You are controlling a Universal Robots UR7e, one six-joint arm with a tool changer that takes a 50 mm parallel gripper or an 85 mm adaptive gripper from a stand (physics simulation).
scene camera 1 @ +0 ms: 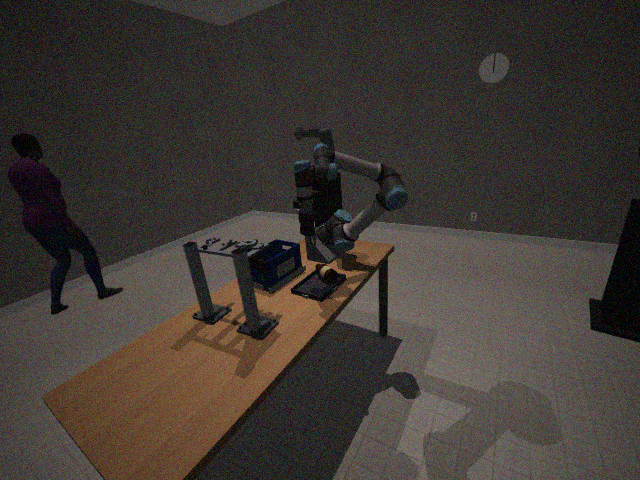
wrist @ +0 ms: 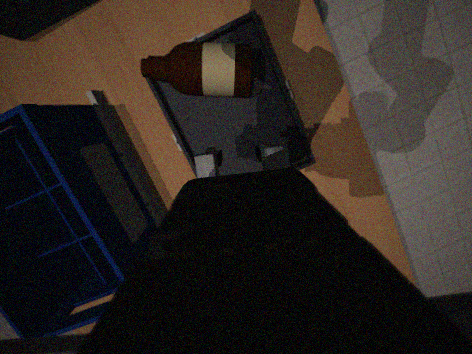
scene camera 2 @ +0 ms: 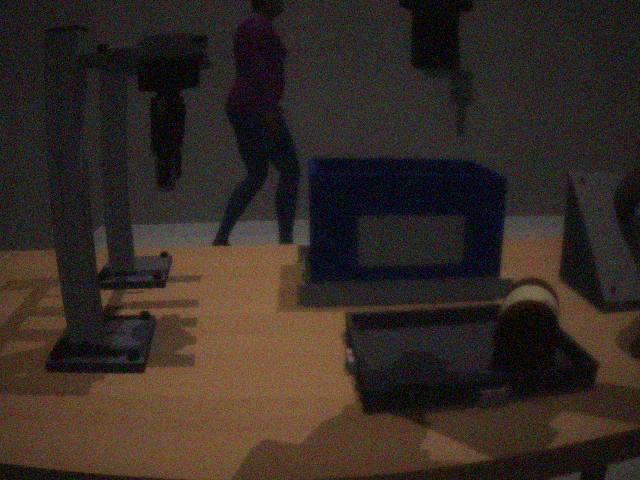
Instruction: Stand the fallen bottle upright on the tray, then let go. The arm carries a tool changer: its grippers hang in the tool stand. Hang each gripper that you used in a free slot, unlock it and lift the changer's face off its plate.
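Frame: origin at the arm's base, x left, y back, z up, level; metres.
Seen in the pictures: arm's base at its link origin: [scene camera 1: 326,236].
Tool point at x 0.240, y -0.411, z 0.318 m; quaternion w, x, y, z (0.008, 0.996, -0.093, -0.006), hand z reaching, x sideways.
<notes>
Offsets run from my tool point to a thing's top centre. "pt": to the spot under its first point.
The brown bottle @(dy +0.124, dx -0.029, dz -0.358 m) [scene camera 1: 326,273] [scene camera 2: 528,330] [wrist: 185,70] with a cream label lies on its side across one end of the dark tray @(pt dy +0.014, dx -0.032, dz -0.435 m) [scene camera 1: 311,285] [scene camera 2: 429,335] [wrist: 210,120]. Its neck reaches over the tray's rim on the crate side. My gripper [scene camera 2: 461,129] [wrist: 240,161] is open, with tray floor showing between its fingertips in the wrist view. It points down, high above the table and apart from the bottle. The tool stand [scene camera 1: 248,294] [scene camera 2: 72,180] holds another gripper [scene camera 2: 166,183], hanging fingers down. The stand's slots are too dark to tell apart.
A blue crate @(dy -0.016, dx -0.285, dz -0.265 m) [scene camera 1: 266,273] [scene camera 2: 403,193] [wrist: 79,205] stands on a grey base beside the tray. The arm's sloped grey mount [scene camera 2: 602,242] is at the table's far end. A person [scene camera 1: 38,191] [scene camera 2: 258,77] stands on the floor behind the table.
</notes>
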